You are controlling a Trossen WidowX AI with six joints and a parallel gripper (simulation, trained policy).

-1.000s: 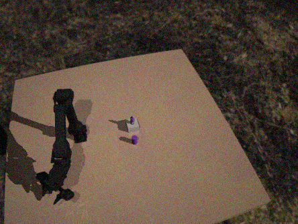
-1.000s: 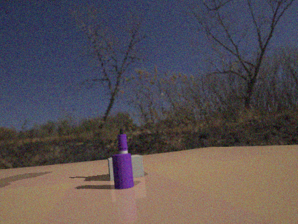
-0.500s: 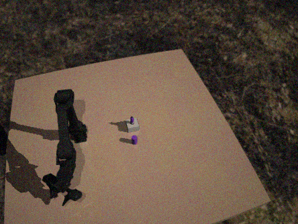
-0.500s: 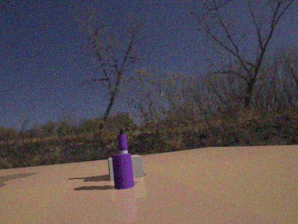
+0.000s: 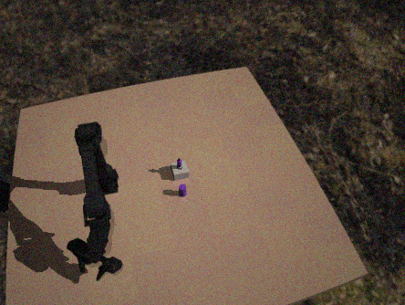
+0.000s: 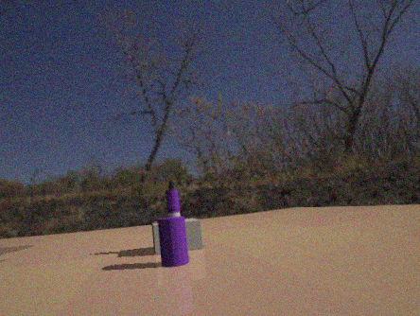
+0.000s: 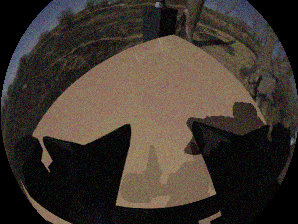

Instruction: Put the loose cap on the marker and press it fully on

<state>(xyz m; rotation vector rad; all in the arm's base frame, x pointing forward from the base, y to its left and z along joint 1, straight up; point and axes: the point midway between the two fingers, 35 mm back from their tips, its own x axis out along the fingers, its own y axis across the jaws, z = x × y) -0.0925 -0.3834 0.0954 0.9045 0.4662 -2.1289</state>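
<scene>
Now: gripper tip 390 mm short of the purple cap, 290 mm to the right of it and 50 mm above it. Also, from my gripper tip: pale holder block 410 mm ahead, 400 mm to the left, 50 mm below.
</scene>
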